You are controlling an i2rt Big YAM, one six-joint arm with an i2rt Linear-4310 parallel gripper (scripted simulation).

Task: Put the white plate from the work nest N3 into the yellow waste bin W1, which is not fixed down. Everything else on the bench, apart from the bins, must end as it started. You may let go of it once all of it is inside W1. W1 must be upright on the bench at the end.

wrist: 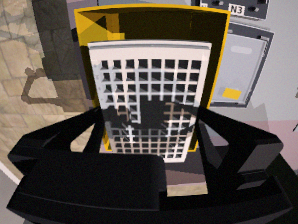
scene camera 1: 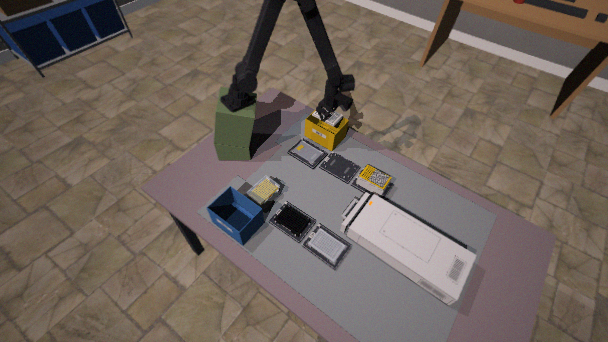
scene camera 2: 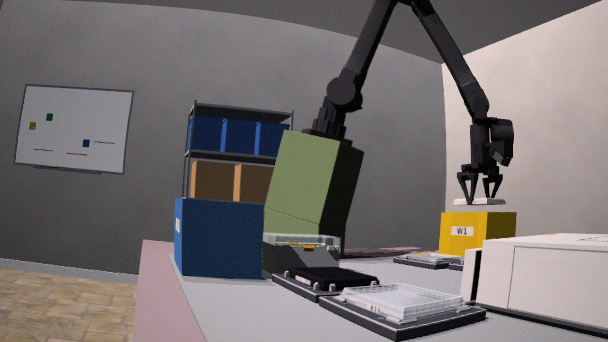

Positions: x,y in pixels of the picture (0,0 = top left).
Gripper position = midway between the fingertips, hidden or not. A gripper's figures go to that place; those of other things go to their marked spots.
Scene:
My gripper [scene camera 2: 479,204] is 1.03 m from the lens. A white instrument [scene camera 2: 549,277] is 0.40 m from the lens. A black plate [scene camera 2: 325,276]: 0.55 m from the lens. A clear plate [scene camera 2: 403,302] is 0.40 m from the lens. The marked spots on the black plate and the clear plate are 0.19 m apart.

